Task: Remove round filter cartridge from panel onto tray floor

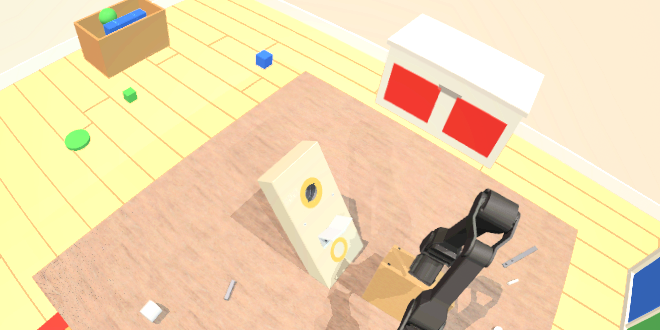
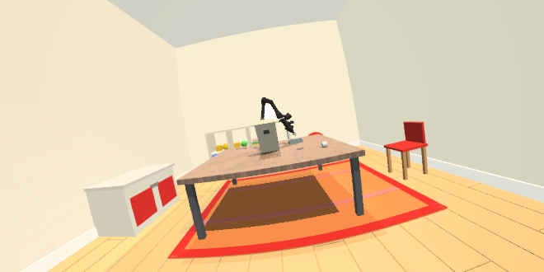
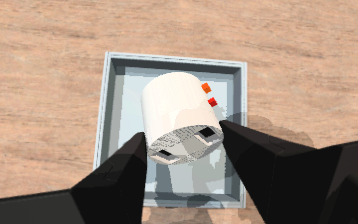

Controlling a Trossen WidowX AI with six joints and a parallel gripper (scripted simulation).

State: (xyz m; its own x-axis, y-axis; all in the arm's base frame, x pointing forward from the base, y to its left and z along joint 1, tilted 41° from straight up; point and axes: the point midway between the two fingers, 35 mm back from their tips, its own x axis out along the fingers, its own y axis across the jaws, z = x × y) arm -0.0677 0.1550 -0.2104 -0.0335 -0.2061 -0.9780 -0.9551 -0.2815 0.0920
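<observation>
Now: gripper tip 9 cm above the grey tray. Round my gripper tip: white round filter cartridge (right at my gripper tip); then cream panel (39 cm ahead, 25 cm to the right, 4 cm above).
</observation>
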